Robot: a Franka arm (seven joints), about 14 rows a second.
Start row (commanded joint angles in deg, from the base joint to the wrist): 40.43 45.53 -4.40 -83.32 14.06 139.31 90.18
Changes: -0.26 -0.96 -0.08 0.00 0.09 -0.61 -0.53; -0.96 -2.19 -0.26 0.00 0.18 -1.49 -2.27; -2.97 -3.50 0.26 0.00 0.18 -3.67 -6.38; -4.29 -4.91 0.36 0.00 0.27 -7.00 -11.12; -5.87 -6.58 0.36 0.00 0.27 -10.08 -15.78; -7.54 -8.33 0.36 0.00 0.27 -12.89 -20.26; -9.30 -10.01 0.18 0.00 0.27 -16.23 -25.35; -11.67 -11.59 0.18 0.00 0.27 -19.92 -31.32; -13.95 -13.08 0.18 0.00 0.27 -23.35 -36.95; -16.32 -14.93 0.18 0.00 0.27 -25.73 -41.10
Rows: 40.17 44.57 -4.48 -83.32 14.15 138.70 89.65; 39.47 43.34 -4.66 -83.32 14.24 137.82 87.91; 37.46 42.03 -4.14 -83.32 14.24 135.64 83.80; 36.14 40.62 -4.04 -83.32 14.33 132.31 79.06; 34.56 38.95 -4.04 -83.32 14.33 129.23 74.40; 32.89 37.20 -4.04 -83.32 14.33 126.42 69.92; 31.13 35.52 -4.22 -83.32 14.33 123.08 64.83; 28.76 33.94 -4.22 -83.32 14.33 119.39 58.86; 26.48 32.45 -4.22 -83.32 14.33 115.96 53.23; 24.11 30.60 -4.22 -83.32 14.33 113.58 49.08
